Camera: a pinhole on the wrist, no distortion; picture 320 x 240 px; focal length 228.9 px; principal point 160.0 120.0 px. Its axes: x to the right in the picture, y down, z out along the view. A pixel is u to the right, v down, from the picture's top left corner.
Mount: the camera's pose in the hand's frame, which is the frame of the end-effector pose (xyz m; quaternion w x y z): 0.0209 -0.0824 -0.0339 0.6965 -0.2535 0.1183 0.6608
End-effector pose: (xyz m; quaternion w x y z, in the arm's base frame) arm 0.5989 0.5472 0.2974 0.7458 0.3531 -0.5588 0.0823
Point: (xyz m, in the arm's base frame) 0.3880 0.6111 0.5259
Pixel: 310.2 29.2
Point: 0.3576 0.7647 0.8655
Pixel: outside the picture
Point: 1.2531 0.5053 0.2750
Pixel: behind the camera
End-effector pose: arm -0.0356 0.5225 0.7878 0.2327 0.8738 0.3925 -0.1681
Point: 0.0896 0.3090 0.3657
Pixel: 126.8 14.2
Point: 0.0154 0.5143 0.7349
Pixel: 279.7 28.6
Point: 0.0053 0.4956 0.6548
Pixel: 170.3 9.3
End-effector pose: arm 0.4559 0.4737 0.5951 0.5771 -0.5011 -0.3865 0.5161
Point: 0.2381 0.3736 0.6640
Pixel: 89.6 216.6
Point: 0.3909 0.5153 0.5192
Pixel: 307.6 73.8
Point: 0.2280 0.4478 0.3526
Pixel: 290.3 136.2
